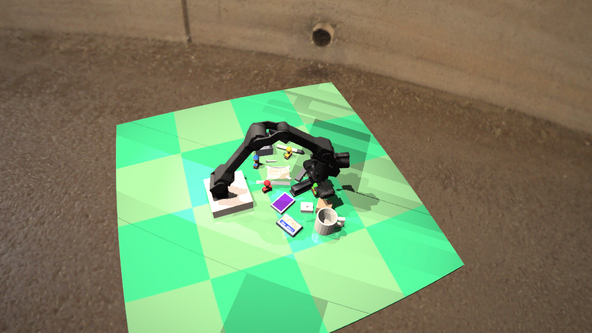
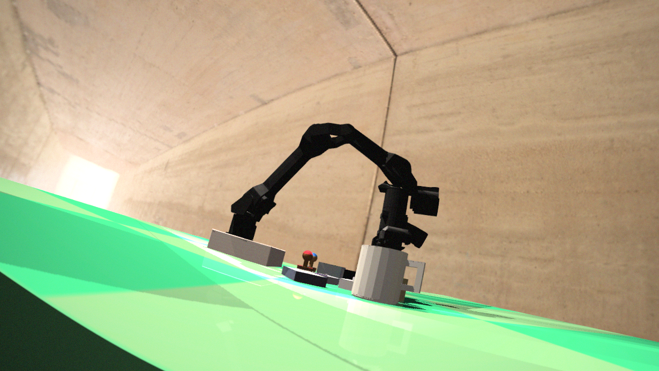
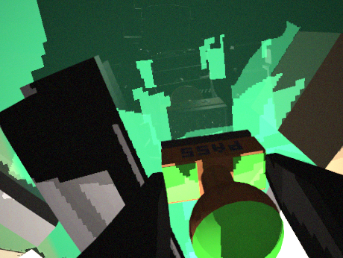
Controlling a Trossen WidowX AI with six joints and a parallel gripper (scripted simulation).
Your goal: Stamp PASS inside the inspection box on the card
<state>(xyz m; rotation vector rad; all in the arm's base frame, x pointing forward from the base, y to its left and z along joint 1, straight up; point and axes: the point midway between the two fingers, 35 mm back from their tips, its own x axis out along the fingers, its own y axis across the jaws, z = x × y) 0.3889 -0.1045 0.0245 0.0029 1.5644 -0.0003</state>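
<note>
The purple ink pad lies 150 mm behind my gripper tip and 40 mm below it. From my gripper tip the other things lie so: long black box: 50 mm to the left, 30 mm below, 20 mm behind; tan block: 80 mm to the right, 20 mm below; green stamp: right at my gripper tip.
</note>
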